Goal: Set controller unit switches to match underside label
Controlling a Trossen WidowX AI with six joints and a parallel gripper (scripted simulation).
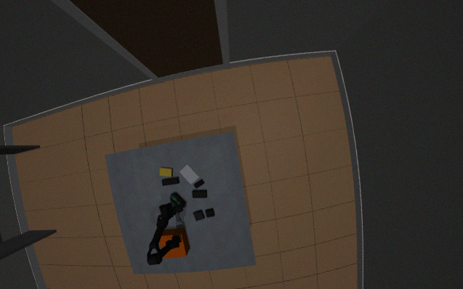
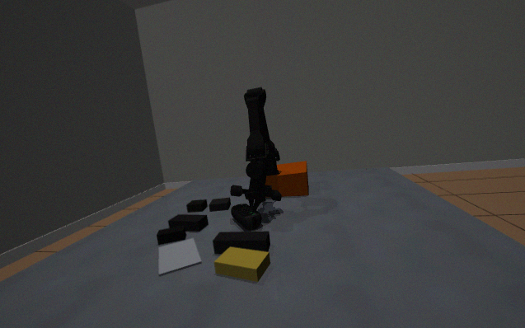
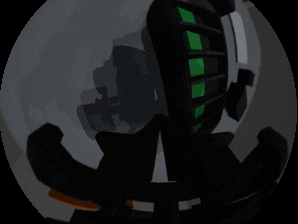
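The black module lies 240 mm ahead of my gripper tip, 20 mm above it and 10 mm to the right of it. Also, from my gripper tip: yellow block 330 mm ahead, 10 mm above; white plate 250 mm ahead, 190 mm to the right.
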